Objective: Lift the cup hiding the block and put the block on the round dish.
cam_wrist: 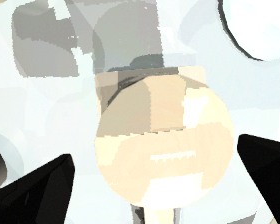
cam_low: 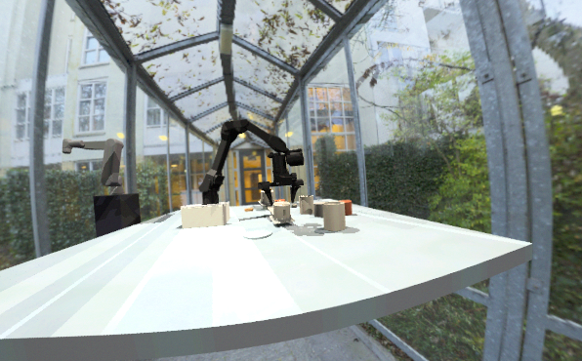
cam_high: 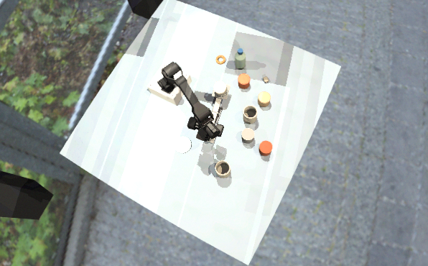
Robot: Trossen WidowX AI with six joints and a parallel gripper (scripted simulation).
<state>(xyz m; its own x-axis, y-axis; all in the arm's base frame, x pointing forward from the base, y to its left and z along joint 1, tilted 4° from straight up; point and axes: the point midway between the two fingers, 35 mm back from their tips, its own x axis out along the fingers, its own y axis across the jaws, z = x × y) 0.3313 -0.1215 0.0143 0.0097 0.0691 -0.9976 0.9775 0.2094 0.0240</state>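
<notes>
Now: the grey block 5 cm below my gripper tip and 1 cm behind it. From my gripper tip the other things lie so: bottle 49 cm to the left, 6 cm behind, 3 cm above; then round dish 12 cm to the right, 11 cm behind, 8 cm below; then tan cylinder 35 cm to the left, 17 cm ahead, 5 cm below.
</notes>
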